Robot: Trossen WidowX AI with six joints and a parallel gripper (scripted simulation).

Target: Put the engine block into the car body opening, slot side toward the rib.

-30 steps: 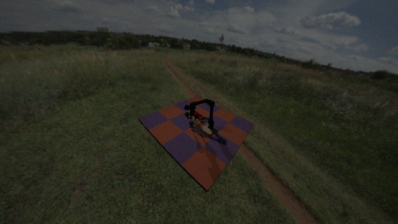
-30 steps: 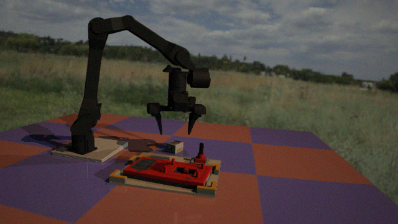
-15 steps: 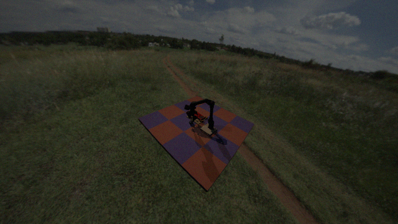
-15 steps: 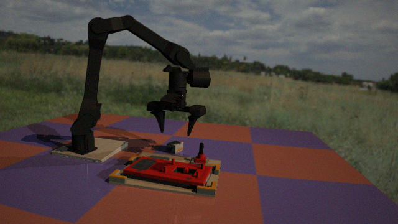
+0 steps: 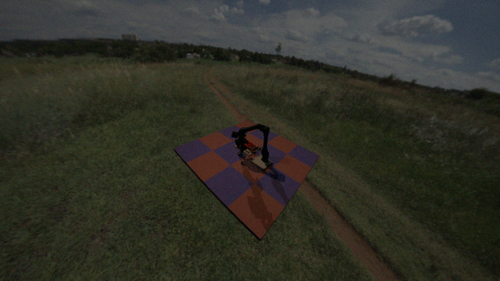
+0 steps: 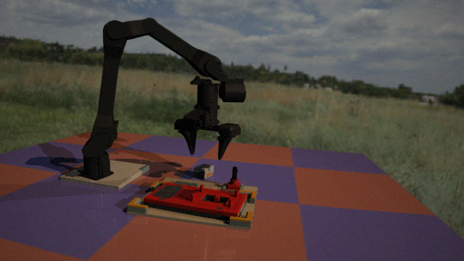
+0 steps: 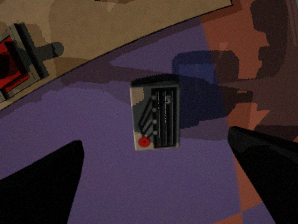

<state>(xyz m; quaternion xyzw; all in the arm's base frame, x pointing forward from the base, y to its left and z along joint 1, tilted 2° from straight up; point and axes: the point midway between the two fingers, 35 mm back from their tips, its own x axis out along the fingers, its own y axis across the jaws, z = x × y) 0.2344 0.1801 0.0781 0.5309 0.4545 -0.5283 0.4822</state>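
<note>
Right now my gripper tip is 4 cm above the engine block and 1 cm past it. The rest, counted from my gripper tip: black lever post: 11 cm ahead, 7 cm to the right, 2 cm below; then tan fixture plate: 17 cm to the right, 8 cm ahead, 5 cm below.
</note>
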